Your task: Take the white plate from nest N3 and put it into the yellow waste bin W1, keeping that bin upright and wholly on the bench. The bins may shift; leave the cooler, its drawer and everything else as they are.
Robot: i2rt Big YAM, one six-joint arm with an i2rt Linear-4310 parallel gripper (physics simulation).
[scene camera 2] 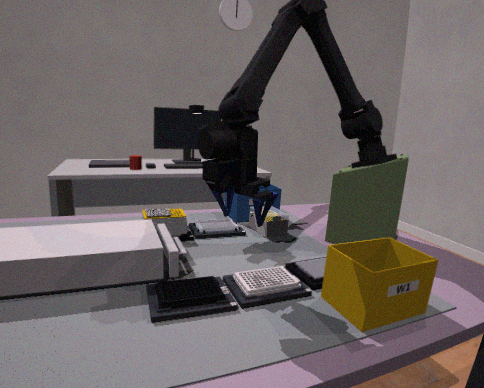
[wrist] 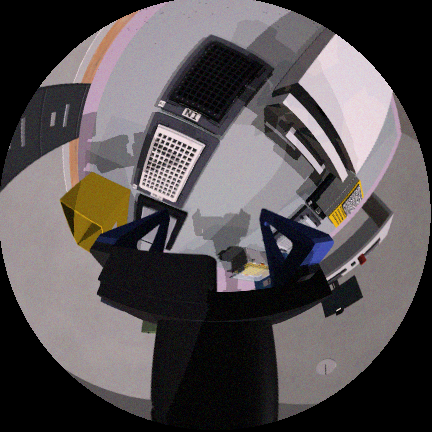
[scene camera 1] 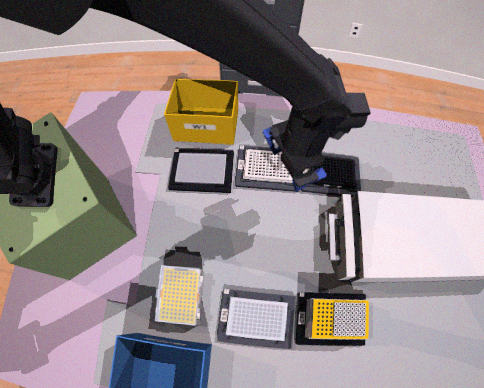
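My gripper is in sight, and both scene camera 2 and the wrist view show it too. I see a yellow waste bin W1. A black plate is here as well, and so is a white plate. I can also see a white cooler.
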